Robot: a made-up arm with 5 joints. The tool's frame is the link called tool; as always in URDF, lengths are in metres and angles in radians. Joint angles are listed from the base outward. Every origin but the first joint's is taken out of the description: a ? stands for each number. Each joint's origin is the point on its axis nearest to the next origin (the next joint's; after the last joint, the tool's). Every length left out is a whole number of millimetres.
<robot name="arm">
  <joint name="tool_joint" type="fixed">
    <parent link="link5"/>
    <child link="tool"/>
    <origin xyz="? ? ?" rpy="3.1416 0 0"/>
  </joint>
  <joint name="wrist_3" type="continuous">
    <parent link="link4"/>
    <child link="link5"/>
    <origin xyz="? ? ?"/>
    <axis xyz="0 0 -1"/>
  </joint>
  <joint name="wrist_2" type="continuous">
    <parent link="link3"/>
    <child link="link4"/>
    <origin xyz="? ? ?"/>
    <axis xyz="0 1 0"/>
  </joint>
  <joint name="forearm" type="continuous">
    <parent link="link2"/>
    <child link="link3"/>
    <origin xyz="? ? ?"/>
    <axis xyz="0 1 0"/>
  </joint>
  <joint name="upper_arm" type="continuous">
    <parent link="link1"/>
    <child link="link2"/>
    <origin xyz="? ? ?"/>
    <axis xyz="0 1 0"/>
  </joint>
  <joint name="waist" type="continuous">
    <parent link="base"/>
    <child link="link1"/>
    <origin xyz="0 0 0.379"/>
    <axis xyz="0 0 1"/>
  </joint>
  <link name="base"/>
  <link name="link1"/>
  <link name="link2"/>
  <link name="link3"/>
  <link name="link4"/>
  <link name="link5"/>
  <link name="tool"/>
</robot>
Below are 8 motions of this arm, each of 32 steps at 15 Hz.
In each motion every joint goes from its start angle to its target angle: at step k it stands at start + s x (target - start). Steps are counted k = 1, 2, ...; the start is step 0. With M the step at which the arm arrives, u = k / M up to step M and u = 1 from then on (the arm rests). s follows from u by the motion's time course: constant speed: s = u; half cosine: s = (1 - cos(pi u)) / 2; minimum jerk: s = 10 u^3 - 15 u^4 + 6 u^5.
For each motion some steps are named. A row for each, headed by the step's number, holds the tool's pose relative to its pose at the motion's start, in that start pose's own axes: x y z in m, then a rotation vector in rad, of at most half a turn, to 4 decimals.
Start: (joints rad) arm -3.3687 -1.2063 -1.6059 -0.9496 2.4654
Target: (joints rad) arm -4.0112 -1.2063 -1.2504 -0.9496 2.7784
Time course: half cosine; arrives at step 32
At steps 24, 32:
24: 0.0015 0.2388 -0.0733 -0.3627 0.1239 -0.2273
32: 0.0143 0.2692 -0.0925 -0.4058 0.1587 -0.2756

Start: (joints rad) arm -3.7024 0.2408 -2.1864 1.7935 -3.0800
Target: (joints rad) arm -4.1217 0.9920 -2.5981 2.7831 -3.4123
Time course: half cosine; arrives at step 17
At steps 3, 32:
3: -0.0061 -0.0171 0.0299 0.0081 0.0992 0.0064
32: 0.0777 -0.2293 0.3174 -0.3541 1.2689 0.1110

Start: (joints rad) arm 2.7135 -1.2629 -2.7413 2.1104 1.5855
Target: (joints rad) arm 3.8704 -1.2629 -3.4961 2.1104 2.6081
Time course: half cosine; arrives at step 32
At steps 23, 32:
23: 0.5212 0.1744 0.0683 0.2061 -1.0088 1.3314
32: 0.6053 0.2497 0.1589 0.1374 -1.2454 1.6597

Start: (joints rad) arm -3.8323 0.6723 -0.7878 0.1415 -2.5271
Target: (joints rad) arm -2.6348 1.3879 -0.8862 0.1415 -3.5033
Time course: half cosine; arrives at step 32
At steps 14, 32:
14: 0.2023 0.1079 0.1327 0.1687 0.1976 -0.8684
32: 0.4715 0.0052 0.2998 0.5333 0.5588 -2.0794

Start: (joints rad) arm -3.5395 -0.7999 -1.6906 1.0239 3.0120
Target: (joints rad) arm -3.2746 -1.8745 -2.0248 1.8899 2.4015
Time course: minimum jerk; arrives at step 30
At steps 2, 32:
2: 0.0001 0.0001 -0.0021 -0.0005 -0.0015 -0.0017
32: 0.4652 -0.0825 -0.5486 -0.0127 -0.6086 -0.5472

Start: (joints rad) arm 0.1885 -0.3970 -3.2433 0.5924 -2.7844
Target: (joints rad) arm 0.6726 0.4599 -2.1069 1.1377 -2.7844
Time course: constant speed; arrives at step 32
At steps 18, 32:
18: 0.7138 -0.1624 0.0792 0.2950 1.4039 0.2051
32: 1.0772 -0.0585 -0.3432 0.2788 2.5380 0.1320

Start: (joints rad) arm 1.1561 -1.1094 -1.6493 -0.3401 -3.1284
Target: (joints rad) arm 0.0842 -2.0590 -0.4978 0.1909 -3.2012
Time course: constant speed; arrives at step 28
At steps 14, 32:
14: 0.0771 0.1724 -0.1366 0.1192 0.3588 -0.5612
32: 0.2667 0.1991 -0.3099 0.4227 0.6744 -1.0728

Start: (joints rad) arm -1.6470 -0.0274 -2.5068 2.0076 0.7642
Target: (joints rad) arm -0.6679 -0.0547 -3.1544 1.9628 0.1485
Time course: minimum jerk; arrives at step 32
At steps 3, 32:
3: -0.0018 -0.0016 -0.0018 0.0061 0.0013 -0.0104
32: -0.1974 0.0282 -0.2603 1.0348 0.2641 -1.1899

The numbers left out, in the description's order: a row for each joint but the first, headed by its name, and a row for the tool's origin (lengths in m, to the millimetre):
tool: 0 0 0
wrist_3: 0.116 0 -0.148
wrist_2: 0.067 0 -0.297
forearm: 0.07 0 0.37
upper_arm: 0 0 0

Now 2 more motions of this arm.
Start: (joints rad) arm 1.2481 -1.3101 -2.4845 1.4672 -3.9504
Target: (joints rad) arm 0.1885 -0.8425 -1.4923 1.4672 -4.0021
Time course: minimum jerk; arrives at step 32
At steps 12, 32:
12: -0.0236 0.1235 0.2118 -0.1197 0.4550 -0.1688
32: 0.3670 0.2248 0.4421 -0.1987 1.7334 -0.0686

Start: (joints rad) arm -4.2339 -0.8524 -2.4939 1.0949 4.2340
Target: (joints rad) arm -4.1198 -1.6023 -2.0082 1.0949 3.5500
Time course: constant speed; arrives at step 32
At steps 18, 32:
18: -0.0264 -0.0166 -0.2172 -0.1462 -0.0560 -0.3399
32: -0.0326 -0.0789 -0.3703 -0.2410 -0.1414 -0.5965

